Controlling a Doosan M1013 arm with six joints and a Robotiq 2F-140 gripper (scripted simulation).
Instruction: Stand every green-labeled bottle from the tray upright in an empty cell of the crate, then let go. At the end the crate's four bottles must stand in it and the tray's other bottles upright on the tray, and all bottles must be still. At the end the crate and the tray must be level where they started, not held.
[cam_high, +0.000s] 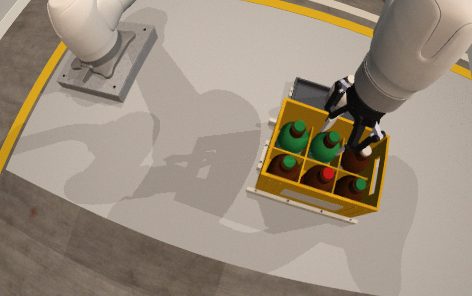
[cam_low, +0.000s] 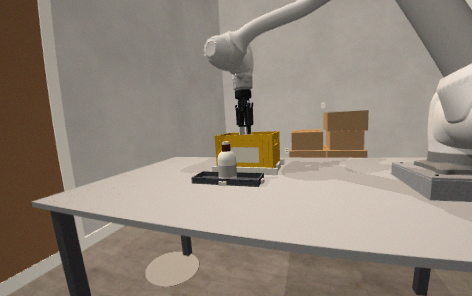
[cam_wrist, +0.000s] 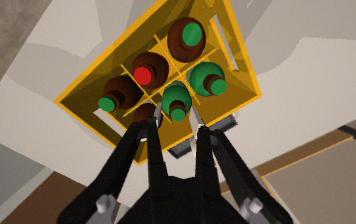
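Right now the yellow crate is 40 mm to the right of my hand and 90 mm below it. Also, from my hand: red-capped bottle: 80 mm to the right, 90 mm below; brown bottle: 80 mm ahead, 90 mm below; white-labeled bottle: 20 mm ahead, 180 mm to the left, 90 mm below.
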